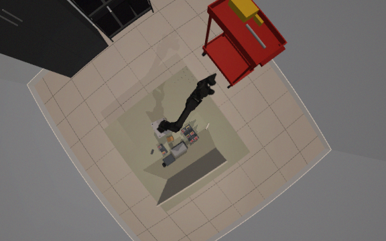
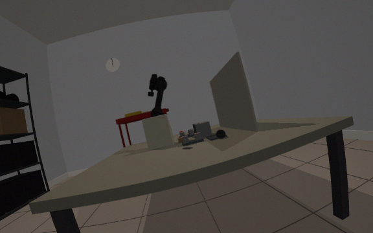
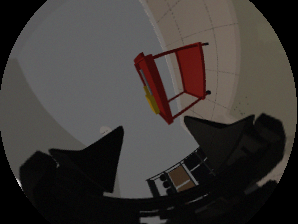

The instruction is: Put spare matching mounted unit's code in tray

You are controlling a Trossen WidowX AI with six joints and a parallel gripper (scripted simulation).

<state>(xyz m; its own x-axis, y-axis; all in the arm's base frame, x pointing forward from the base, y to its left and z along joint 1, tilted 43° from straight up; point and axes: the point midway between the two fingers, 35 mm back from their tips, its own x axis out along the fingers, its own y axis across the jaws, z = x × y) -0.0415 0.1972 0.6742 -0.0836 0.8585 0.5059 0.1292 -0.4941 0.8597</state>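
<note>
Right now my gripper tip is 90 mm short of the grey spare unit, 820 mm to the left of it and 500 mm above it. Round my gripper tip: white stick (300 mm ahead, 250 mm to the right, 540 mm below); then upright panel (500 mm ahead, 700 mm to the right, 320 mm below).
</note>
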